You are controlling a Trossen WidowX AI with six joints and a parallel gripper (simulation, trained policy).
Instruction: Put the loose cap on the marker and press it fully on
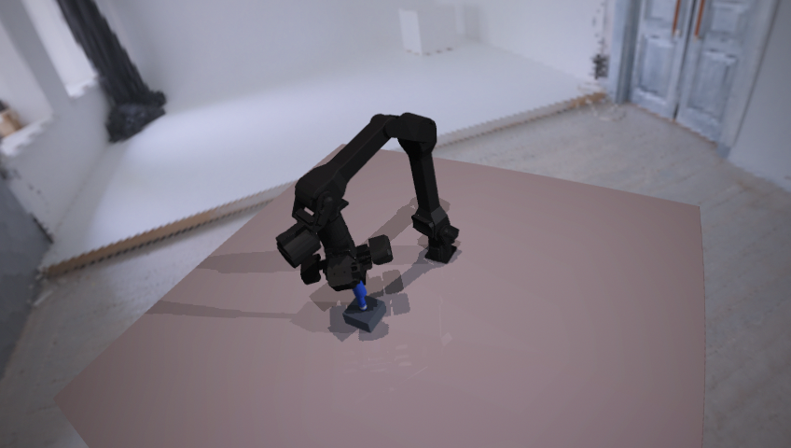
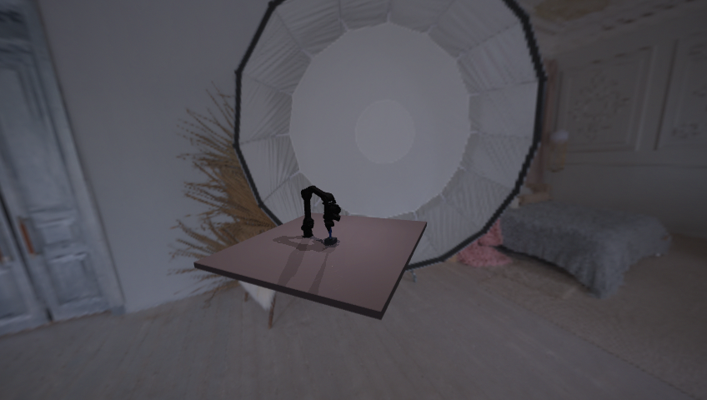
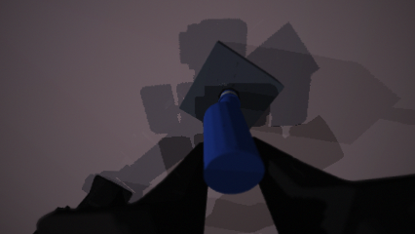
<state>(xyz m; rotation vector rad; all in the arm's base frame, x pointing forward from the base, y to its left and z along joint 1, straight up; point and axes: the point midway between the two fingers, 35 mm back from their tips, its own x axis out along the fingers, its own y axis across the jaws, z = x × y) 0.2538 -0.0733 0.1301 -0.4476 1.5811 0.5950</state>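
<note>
Now: the dark grey holder block 1 cm ahead of my gripper tip and 8 cm below it. Round my gripper tip: blue cap: 1 cm ahead, 1 cm above.
</note>
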